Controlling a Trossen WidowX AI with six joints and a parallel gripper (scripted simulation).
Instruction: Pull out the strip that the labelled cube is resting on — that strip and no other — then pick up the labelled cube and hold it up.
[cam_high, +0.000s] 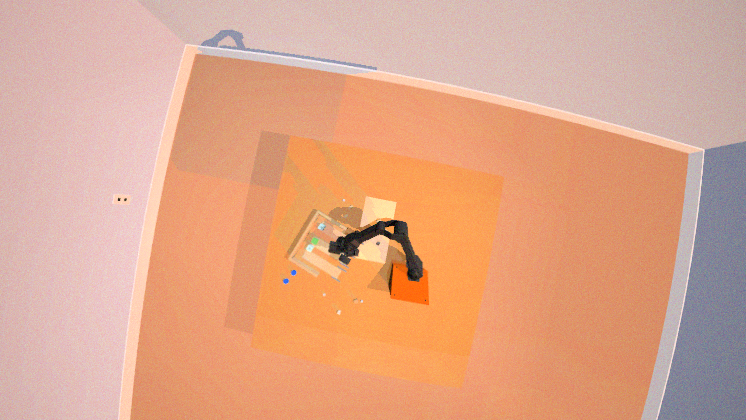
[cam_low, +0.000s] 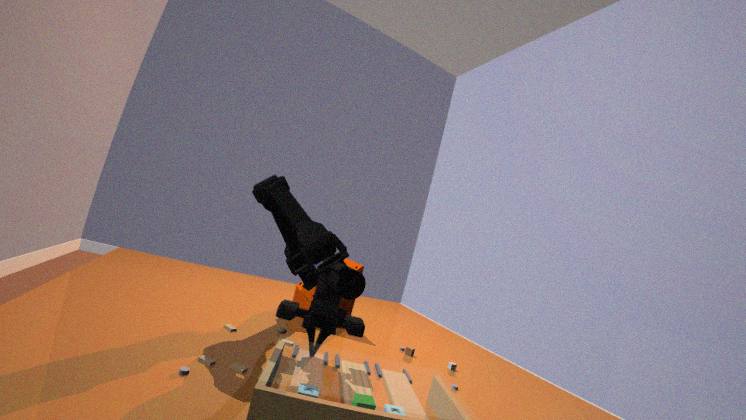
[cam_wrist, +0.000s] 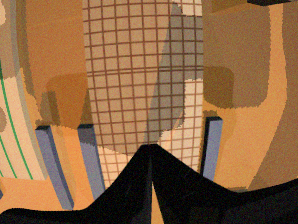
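Now: the pale gridded strip 90 mm ahead of my gripper tip and 40 mm to the right of it.
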